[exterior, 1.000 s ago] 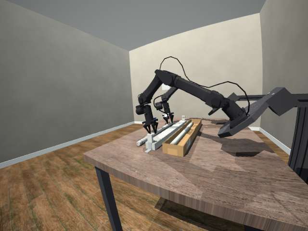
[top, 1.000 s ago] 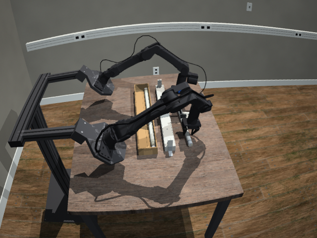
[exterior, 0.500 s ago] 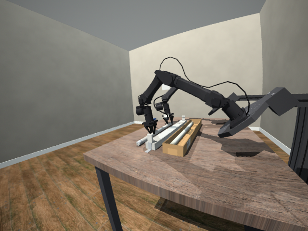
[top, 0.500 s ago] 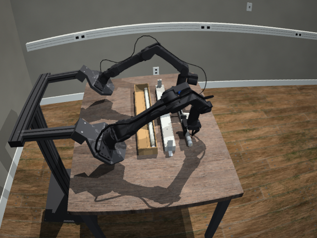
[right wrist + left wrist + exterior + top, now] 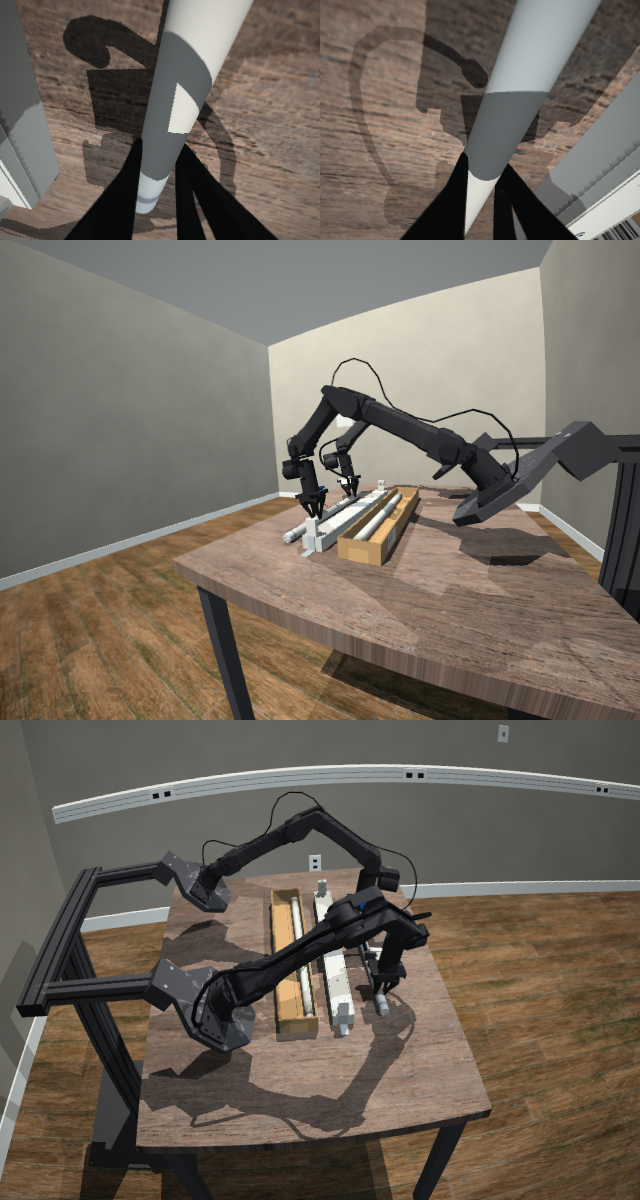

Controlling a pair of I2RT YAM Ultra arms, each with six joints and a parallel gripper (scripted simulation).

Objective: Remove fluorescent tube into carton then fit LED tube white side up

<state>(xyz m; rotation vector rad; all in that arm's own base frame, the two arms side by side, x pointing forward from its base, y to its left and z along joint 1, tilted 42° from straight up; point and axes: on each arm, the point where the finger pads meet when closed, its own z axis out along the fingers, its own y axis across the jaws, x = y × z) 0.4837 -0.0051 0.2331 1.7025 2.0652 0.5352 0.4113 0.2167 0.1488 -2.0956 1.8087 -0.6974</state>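
The LED tube lies 10 mm behind my left hand, 120 mm to the right of it and 10 mm below it. The rest, counted from my left hand: old fluorescent tube: 220 mm behind, 100 mm to the right; then light fixture: 120 mm behind, 110 mm to the right, 30 mm above; then carton: 250 mm behind, 90 mm to the right, 10 mm above.
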